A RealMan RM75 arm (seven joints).
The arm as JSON. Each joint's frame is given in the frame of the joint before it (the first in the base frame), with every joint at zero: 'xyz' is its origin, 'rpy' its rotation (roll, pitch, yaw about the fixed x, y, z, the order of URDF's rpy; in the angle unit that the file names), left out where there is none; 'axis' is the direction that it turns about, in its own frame. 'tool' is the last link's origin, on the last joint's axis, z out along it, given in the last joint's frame.
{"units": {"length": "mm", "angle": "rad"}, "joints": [
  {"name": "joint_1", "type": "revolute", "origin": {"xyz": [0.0, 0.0, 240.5], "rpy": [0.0, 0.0, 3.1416]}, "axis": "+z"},
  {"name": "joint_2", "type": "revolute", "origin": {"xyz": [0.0, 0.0, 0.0], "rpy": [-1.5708, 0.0, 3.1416]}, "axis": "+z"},
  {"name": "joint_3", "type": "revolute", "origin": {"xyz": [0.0, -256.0, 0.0], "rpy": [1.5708, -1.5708, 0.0]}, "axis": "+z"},
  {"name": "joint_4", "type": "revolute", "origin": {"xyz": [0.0, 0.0, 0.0], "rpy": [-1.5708, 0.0, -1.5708]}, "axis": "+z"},
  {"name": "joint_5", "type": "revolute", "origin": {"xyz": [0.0, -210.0, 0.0], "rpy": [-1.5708, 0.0, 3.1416]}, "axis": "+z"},
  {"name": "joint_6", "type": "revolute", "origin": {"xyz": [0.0, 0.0, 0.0], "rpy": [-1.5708, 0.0, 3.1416]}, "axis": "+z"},
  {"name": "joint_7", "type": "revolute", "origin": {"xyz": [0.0, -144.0, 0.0], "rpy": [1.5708, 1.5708, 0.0]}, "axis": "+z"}
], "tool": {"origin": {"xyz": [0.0, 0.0, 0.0], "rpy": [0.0, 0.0, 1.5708]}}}
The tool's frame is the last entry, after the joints.
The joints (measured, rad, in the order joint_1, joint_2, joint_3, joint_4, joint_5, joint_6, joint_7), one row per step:
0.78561, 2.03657, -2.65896, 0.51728, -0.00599, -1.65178, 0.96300
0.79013, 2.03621, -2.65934, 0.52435, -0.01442, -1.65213, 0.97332
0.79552, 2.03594, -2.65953, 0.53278, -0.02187, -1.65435, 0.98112
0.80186, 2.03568, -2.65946, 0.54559, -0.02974, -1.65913, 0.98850
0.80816, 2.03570, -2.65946, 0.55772, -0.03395, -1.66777, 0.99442
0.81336, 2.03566, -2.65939, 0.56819, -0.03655, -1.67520, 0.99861
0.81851, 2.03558, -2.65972, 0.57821, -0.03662, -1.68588, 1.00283
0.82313, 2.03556, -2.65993, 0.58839, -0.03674, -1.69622, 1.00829
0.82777, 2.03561, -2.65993, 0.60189, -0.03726, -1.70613, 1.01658
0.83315, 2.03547, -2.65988, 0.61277, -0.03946, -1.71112, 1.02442
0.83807, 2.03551, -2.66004, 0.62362, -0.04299, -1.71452, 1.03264
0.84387, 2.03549, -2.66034, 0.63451, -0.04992, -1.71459, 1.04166
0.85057, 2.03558, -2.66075, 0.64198, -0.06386, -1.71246, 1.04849
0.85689, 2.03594, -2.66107, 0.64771, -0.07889, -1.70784, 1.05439
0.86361, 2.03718, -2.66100, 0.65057, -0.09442, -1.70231, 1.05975
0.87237, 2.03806, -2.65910, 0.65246, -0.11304, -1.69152, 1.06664
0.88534, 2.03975, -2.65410, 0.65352, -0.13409, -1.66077, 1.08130
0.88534, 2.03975, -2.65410, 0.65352, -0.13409, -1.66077, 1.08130
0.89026, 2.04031, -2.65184, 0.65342, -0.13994, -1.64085, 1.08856
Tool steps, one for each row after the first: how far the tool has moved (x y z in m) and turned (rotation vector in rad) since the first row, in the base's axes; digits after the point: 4 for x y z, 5 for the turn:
0.0003, 0.0005, 0.0009, -0.00679, -0.00700, -0.00754
0.0003, 0.0012, 0.0022, -0.01213, -0.01369, -0.01191
0.0004, 0.0019, 0.0042, -0.01658, -0.02193, -0.01601
-0.0004, 0.0027, 0.0063, -0.01999, -0.02501, -0.01699
-0.0011, 0.0034, 0.0082, -0.02170, -0.02739, -0.01731
-0.0024, 0.0041, 0.0101, -0.02336, -0.02586, -0.01595
-0.0035, 0.0046, 0.0120, -0.02513, -0.02426, -0.01653
-0.0041, 0.0051, 0.0146, -0.02600, -0.02464, -0.02140
-0.0046, 0.0061, 0.0165, -0.02671, -0.02792, -0.02612
-0.0047, 0.0069, 0.0183, -0.02801, -0.03296, -0.03233
-0.0045, 0.0078, 0.0200, -0.03047, -0.04227, -0.04006
-0.0043, 0.0084, 0.0207, -0.03878, -0.05524, -0.04499
-0.0039, 0.0090, 0.0208, -0.04732, -0.06952, -0.04984
-0.0040, 0.0095, 0.0201, -0.05746, -0.08214, -0.05305
-0.0040, 0.0108, 0.0192, -0.06653, -0.09842, -0.05825
-0.0031, 0.0146, 0.0177, -0.06685, -0.12572, -0.07469
-0.0031, 0.0146, 0.0177, -0.06685, -0.12572, -0.07469
-0.0020, 0.0169, 0.0173, -0.06066, -0.13989, -0.08508

